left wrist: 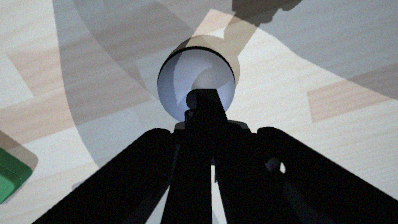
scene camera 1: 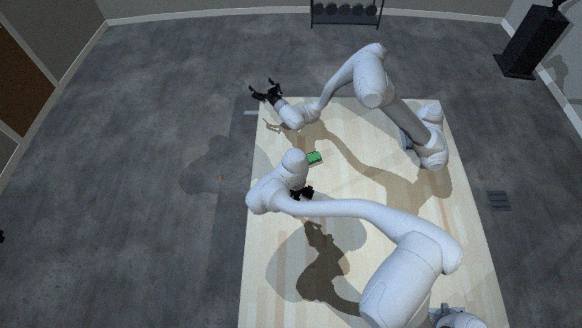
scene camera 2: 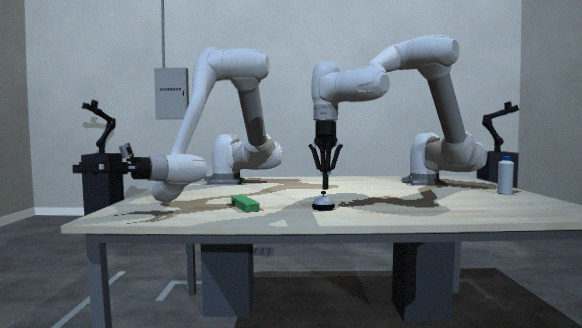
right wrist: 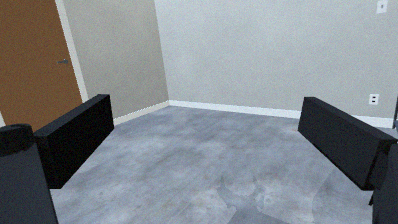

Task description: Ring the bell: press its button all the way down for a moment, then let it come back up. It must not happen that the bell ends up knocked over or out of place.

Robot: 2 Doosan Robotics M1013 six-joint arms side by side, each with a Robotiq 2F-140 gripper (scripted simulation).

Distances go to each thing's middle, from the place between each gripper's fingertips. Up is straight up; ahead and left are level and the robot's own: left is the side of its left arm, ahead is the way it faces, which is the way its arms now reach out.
I see the bell (left wrist: 196, 67) 1 cm to the right of my left hand (scene camera 2: 325, 189) and 7 cm below it.
The bell lies 29 cm behind my right hand (scene camera 2: 75, 167), 76 cm to the left of it and 14 cm below it.
